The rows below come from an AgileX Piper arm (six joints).
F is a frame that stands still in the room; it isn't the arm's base.
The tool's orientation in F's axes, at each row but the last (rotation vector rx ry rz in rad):
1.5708 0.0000 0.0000
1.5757 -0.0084 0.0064
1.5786 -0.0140 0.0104
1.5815 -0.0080 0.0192
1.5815 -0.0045 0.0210
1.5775 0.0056 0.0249
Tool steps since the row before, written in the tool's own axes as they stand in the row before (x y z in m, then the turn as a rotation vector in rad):
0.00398 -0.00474 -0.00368 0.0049 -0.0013 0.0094
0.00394 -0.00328 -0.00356 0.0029 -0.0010 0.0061
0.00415 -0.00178 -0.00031 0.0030 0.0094 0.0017
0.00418 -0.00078 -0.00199 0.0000 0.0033 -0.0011
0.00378 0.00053 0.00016 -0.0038 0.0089 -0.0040
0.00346 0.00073 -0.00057 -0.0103 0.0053 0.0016
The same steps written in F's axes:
0.00398 0.00368 -0.00474 0.0049 -0.0094 -0.0013
0.00398 0.00357 -0.00323 0.0029 -0.0061 -0.0010
0.00418 0.00031 -0.00171 0.0028 -0.0018 0.0094
0.00418 0.00203 -0.00069 -0.0001 0.0011 0.0033
0.00377 -0.00013 0.00059 -0.0040 0.0039 0.0089
0.00344 0.00063 0.00078 -0.0103 -0.0018 0.0052

